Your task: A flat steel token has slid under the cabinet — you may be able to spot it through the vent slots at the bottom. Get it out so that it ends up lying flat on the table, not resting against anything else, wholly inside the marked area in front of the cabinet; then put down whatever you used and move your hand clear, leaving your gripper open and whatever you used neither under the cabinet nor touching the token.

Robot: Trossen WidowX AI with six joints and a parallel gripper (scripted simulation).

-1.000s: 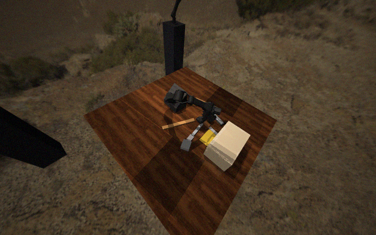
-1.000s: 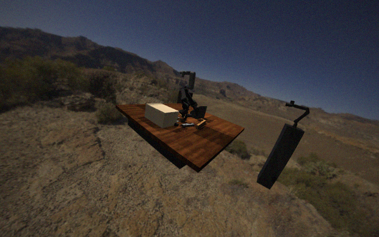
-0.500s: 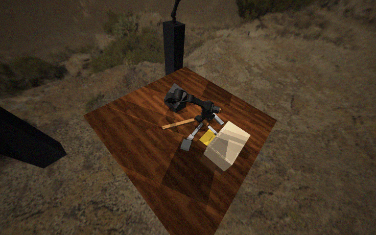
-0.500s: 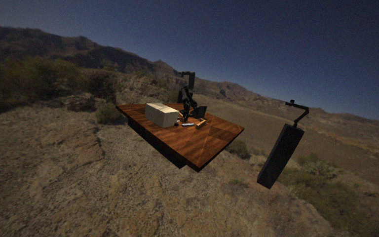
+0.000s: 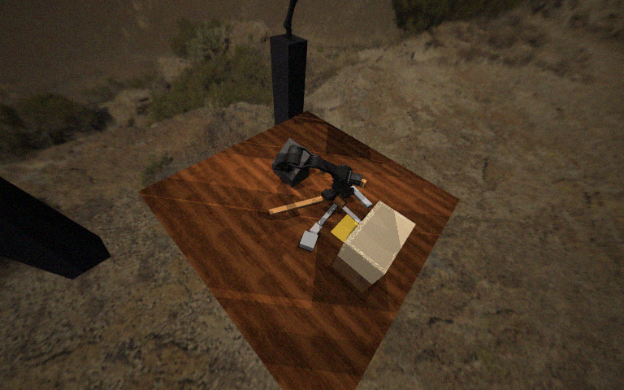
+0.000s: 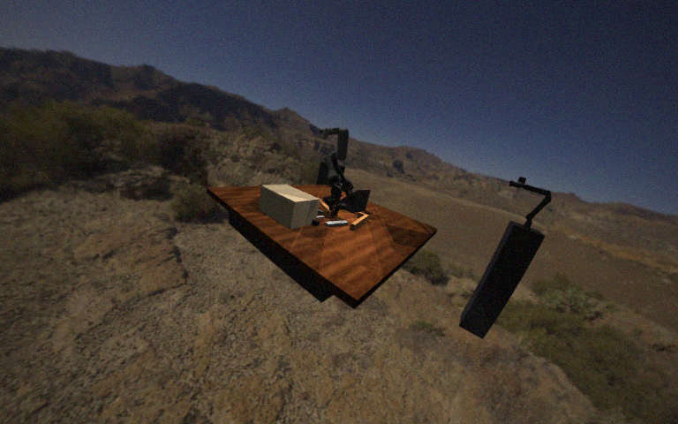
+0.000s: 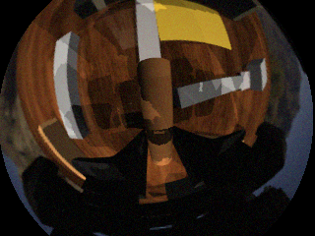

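My gripper tip is now 10 cm short of the grey bar and 12 cm to the right of it. Also, from my gripper tip: wooden stick: 11 cm behind, 19 cm to the right; then grey block: 8 cm ahead, 30 cm to the right, 1 cm above; then grey scraper: 5 cm ahead, 17 cm to the right.
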